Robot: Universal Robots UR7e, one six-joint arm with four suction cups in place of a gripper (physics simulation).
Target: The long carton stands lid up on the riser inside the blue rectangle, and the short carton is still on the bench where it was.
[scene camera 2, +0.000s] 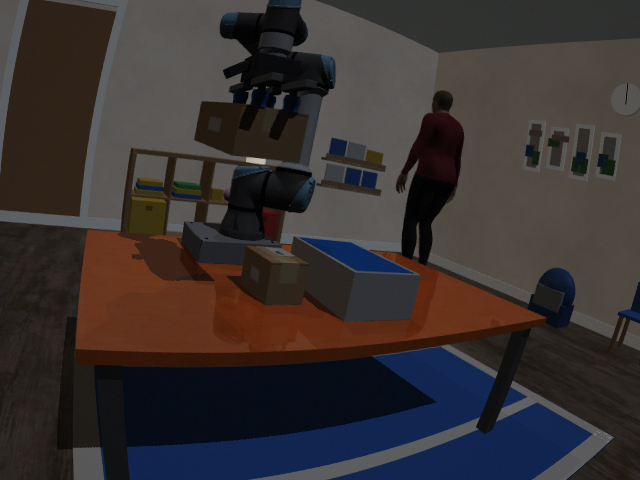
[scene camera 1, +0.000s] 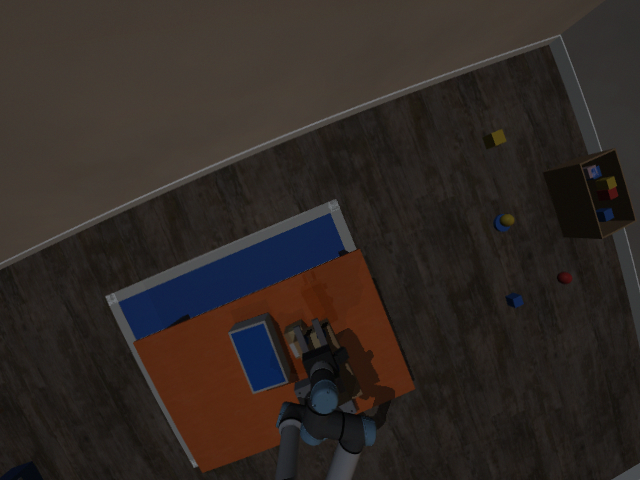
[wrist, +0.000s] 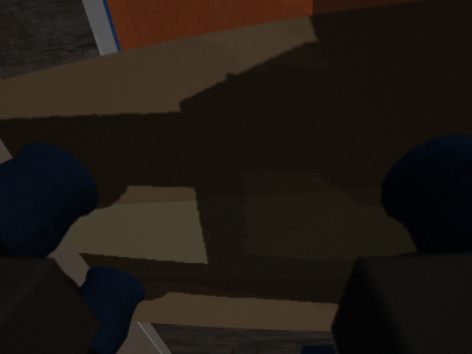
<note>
My suction head [scene camera 2: 262, 98] carries a long carton [scene camera 2: 237, 129]; nothing else touches it. On the table rests a grey riser [scene camera 2: 356, 284].
My suction head also shows in the wrist view [wrist: 52, 189]. The wrist view misses the grey riser, which is hidden by the long carton.
</note>
